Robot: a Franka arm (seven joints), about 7 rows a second.
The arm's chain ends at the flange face. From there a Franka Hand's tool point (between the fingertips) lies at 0.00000 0.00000 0.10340 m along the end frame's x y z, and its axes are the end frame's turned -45 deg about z.
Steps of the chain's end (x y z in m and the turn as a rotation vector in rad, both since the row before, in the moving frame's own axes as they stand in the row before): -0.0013 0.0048 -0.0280 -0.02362 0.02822 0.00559; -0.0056 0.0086 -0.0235 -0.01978 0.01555 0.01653; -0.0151 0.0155 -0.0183 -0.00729 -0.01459 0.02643; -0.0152 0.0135 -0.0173 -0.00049 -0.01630 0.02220; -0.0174 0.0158 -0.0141 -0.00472 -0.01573 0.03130; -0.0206 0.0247 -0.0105 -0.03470 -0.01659 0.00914; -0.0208 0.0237 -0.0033 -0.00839 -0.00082 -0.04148
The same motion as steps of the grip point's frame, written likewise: -0.0040 0.0063 -0.0281 -0.03666 0.00325 0.00559; -0.0104 0.0047 -0.0235 -0.02498 -0.00299 0.01653; -0.0232 -0.0003 -0.0183 0.00516 -0.01547 0.02643; -0.0215 -0.0024 -0.0173 0.01118 -0.01187 0.02220; -0.0250 -0.0020 -0.0141 0.00779 -0.01446 0.03130; -0.0358 0.0042 -0.0106 -0.01281 -0.03627 0.00914; -0.0321 0.0026 -0.0033 -0.00535 -0.00651 -0.04148
